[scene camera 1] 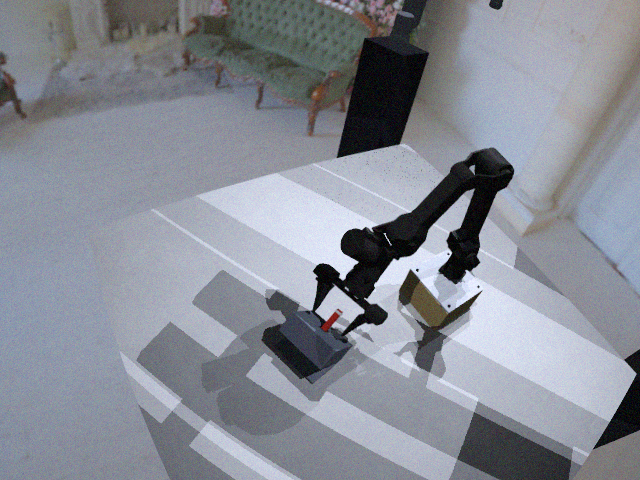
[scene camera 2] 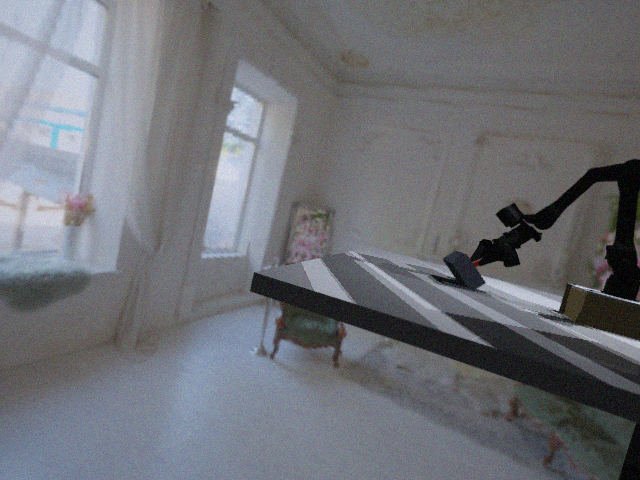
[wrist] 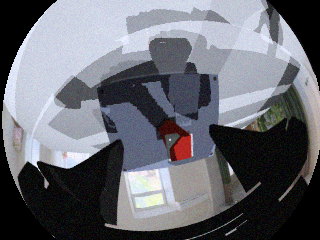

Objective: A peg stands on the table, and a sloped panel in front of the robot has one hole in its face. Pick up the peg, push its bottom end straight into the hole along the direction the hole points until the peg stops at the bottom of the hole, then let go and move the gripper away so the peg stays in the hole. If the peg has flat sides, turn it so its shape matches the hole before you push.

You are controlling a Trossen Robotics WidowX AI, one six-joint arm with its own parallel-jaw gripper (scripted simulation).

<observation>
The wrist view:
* gripper: 168,137
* red peg: 178,142
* panel: 132,109
</observation>
